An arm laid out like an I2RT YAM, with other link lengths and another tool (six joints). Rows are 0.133 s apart.
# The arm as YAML. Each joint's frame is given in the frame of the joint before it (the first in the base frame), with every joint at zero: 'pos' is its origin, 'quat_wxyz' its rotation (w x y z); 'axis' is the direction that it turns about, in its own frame. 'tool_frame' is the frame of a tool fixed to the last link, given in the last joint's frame.
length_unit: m
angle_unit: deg
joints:
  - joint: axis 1
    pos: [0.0, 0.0, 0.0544]
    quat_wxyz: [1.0, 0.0, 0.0, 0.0]
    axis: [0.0, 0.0, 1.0]
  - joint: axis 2
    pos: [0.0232, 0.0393, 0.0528]
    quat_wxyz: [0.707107, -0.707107, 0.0, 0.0]
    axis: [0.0, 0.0, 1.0]
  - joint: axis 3
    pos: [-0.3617, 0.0, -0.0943]
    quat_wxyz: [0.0, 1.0, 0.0, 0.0]
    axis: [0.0, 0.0, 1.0]
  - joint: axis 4
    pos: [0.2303, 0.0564, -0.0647]
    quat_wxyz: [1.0, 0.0, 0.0, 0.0]
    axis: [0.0, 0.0, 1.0]
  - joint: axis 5
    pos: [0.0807, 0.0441, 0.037]
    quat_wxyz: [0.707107, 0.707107, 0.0, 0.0]
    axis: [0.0, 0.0, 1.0]
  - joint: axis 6
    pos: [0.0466, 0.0, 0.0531]
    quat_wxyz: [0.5, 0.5, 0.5, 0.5]
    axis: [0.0, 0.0, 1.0]
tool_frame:
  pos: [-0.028, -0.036, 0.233]
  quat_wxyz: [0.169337, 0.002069, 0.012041, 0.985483]
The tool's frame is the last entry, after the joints.
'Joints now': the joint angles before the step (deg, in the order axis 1, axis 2, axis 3, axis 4, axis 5, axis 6). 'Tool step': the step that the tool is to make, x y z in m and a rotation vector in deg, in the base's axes. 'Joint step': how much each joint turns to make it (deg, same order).
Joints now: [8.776, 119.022, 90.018, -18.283, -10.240, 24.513]
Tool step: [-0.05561, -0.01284, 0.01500, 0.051, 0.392, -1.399]
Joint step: [0.108, -9.508, -11.562, 1.879, 0.939, 1.201]
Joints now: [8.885, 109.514, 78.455, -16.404, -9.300, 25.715]
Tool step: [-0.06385, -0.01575, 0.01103, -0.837, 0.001, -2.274]
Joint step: [0.896, -10.819, -11.955, 1.246, 2.754, 1.792]
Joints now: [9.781, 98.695, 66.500, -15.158, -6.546, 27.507]
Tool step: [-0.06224, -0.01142, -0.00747, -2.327, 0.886, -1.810]
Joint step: [2.536, -9.288, -10.448, -0.021, 4.481, 1.815]
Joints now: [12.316, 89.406, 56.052, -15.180, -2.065, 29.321]
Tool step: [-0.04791, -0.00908, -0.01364, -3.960, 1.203, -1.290]
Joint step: [4.131, -6.491, -6.753, -1.924, 6.206, 1.836]
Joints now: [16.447, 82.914, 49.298, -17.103, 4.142, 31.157]
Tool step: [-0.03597, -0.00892, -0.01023, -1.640, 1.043, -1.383]
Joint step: [2.929, -5.005, -4.677, -2.098, 3.650, 2.623]
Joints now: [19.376, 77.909, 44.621, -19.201, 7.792, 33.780]
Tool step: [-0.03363, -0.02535, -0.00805, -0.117, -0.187, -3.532]
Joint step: [0.131, -6.317, -5.794, -0.829, 2.360, 2.842]
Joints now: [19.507, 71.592, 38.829, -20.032, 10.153, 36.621]
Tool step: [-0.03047, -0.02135, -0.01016, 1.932, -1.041, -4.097]
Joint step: [-0.108, -6.557, -6.535, 0.830, 1.268, 4.133]
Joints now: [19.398, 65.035, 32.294, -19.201, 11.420, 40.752]
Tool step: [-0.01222, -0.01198, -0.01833, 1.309, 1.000, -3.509]
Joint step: [-0.022, -0.700, -3.805, 1.815, 0.874, 3.802]
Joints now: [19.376, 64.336, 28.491, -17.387, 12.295, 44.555]
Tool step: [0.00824, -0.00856, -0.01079, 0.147, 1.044, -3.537]
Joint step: [-0.153, 3.694, -0.350, 2.404, 1.595, 3.104]
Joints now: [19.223, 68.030, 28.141, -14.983, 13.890, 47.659]
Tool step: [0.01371, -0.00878, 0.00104, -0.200, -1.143, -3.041]
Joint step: [-0.282, 2.579, 0.065, 3.016, 2.056, 1.991]
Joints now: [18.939, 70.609, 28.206, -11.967, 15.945, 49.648]
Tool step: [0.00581, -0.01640, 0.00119, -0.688, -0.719, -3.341]
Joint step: [-1.265, 1.158, -0.001, 1.269, 1.925, 1.226]
